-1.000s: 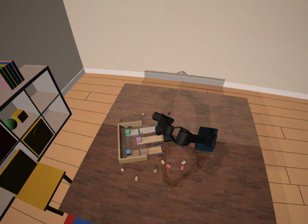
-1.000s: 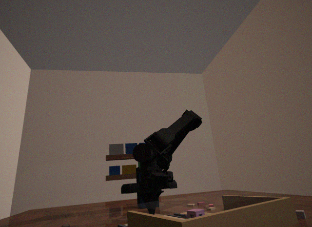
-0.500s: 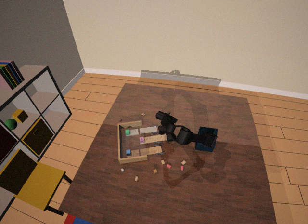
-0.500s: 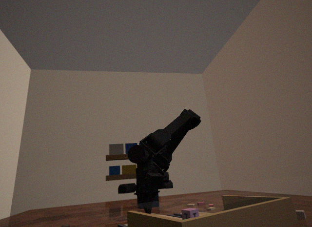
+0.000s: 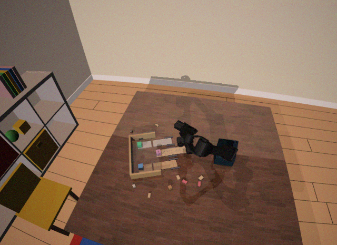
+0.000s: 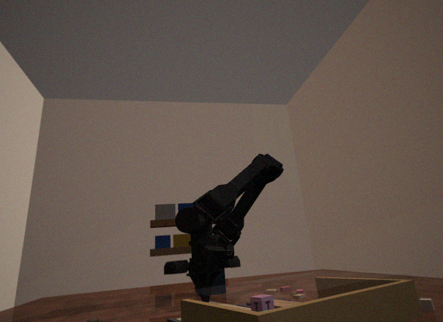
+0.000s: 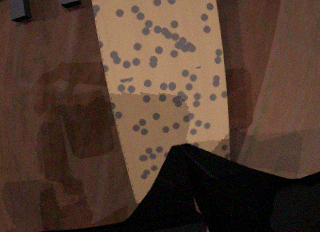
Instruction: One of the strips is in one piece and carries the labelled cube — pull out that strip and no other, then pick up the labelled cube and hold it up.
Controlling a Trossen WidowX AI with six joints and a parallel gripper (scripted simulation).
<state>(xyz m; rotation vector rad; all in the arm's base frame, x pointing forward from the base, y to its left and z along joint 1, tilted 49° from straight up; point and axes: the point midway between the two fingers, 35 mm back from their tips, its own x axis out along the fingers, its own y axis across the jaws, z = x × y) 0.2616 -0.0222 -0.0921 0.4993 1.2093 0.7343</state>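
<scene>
Right now the tan dotted strip is 90 mm ahead of my gripper tip and 20 mm to the left of it. Also, from my gripper tip: pink labelled cube 200 mm ahead, 60 mm to the left, 20 mm above.
</scene>
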